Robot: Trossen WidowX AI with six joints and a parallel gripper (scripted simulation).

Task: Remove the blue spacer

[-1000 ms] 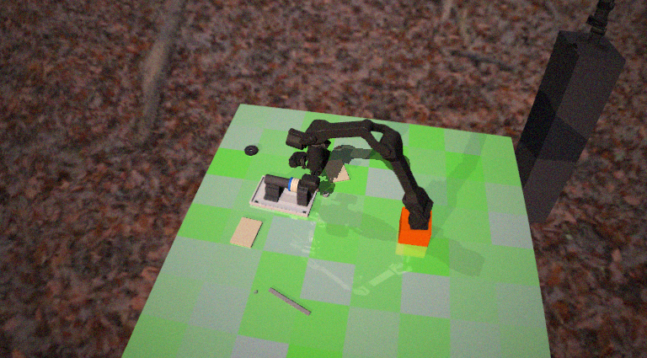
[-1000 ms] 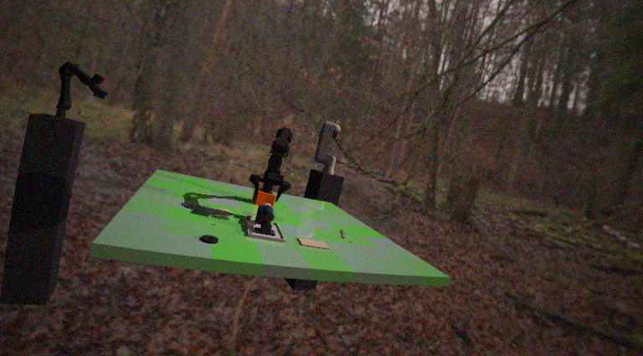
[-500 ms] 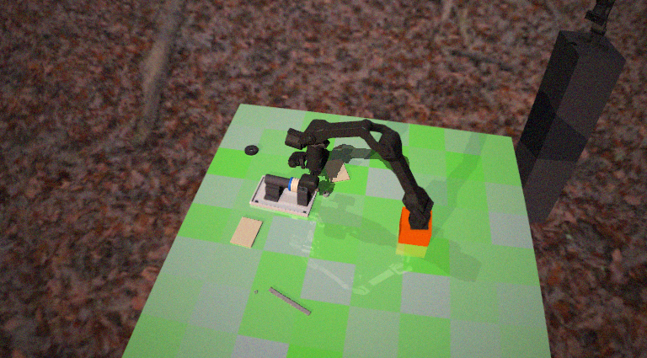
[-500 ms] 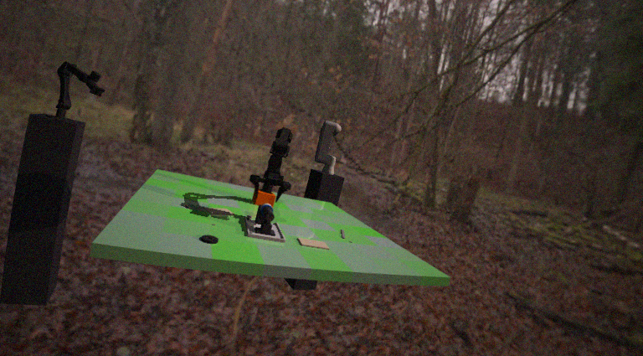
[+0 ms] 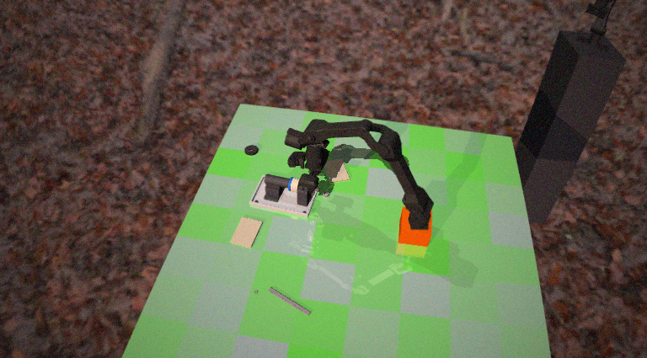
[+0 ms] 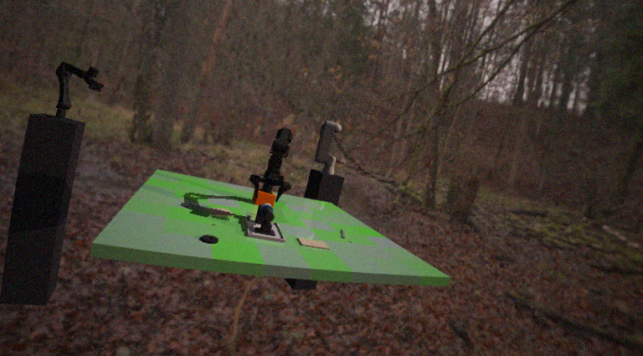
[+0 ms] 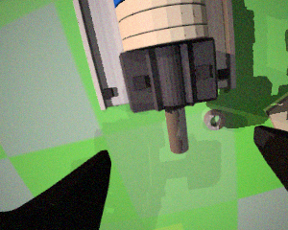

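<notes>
Now: gripper tip 7 cm short of the tan spacer, 2 cm to the left of it and 3 cm above it. Also, from my gripper tip: grey bar (6 cm ahead, 43 cm to the left, 10 cm below); blue spacer (9 cm ahead, 2 cm to the right, 3 cm below); black disc (28 cm ahead, 28 cm to the right, 10 cm below).
</notes>
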